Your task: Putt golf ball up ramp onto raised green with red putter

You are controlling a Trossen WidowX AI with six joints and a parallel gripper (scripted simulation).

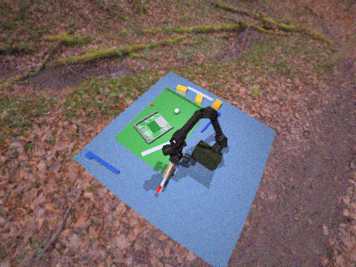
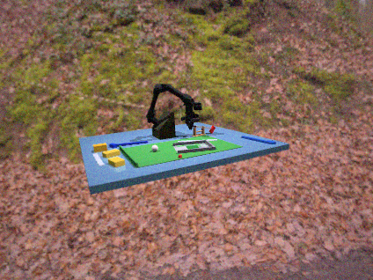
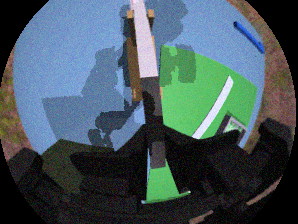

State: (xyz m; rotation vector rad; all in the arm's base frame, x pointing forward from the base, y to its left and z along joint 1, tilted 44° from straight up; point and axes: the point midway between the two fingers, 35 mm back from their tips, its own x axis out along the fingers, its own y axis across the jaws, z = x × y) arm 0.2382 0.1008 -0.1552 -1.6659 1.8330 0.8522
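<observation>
Now: the wooden fence 90 mm to the left of my gripper tip and 30 mm below it. Also, from my gripper tip: blue putter (110 mm behind, 500 mm to the right, 50 mm below); then white golf ball (200 mm ahead, 420 mm to the right, 40 mm below); then red putter (10 mm behind, 120 mm to the left).
</observation>
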